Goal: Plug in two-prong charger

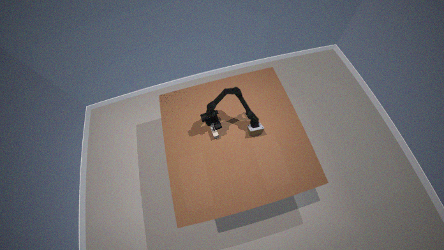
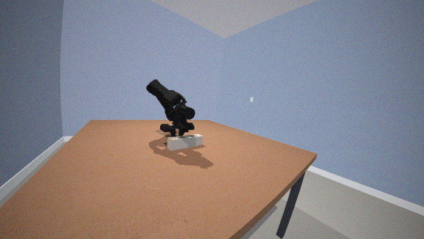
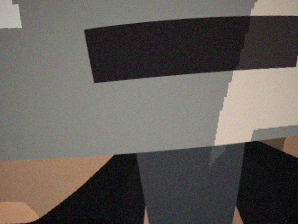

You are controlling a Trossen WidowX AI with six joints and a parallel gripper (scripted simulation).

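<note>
My gripper tip is 2 cm short of the black two-prong charger and 1 cm below it.
</note>
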